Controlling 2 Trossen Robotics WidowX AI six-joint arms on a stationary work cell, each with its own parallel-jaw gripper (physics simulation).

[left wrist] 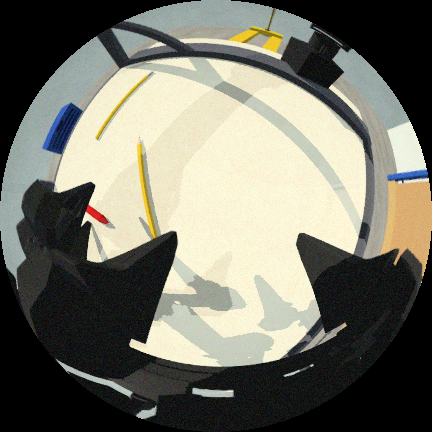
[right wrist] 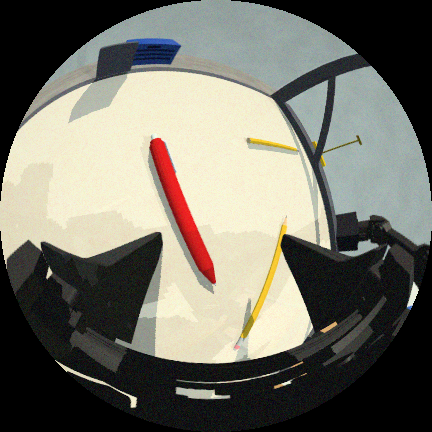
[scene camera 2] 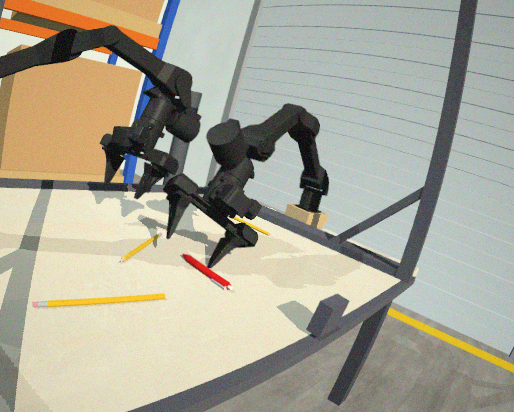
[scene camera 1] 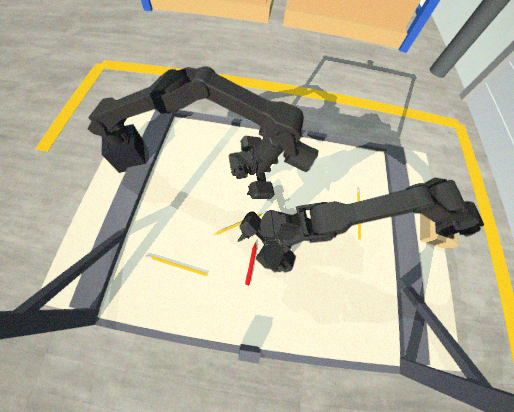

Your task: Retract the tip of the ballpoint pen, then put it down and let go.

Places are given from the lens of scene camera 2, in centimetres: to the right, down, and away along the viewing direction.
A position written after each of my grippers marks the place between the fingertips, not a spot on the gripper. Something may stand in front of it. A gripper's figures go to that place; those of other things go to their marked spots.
my left gripper (scene camera 2: 120, 191): -28, -3, 68
my right gripper (scene camera 2: 188, 253): -12, 8, 60
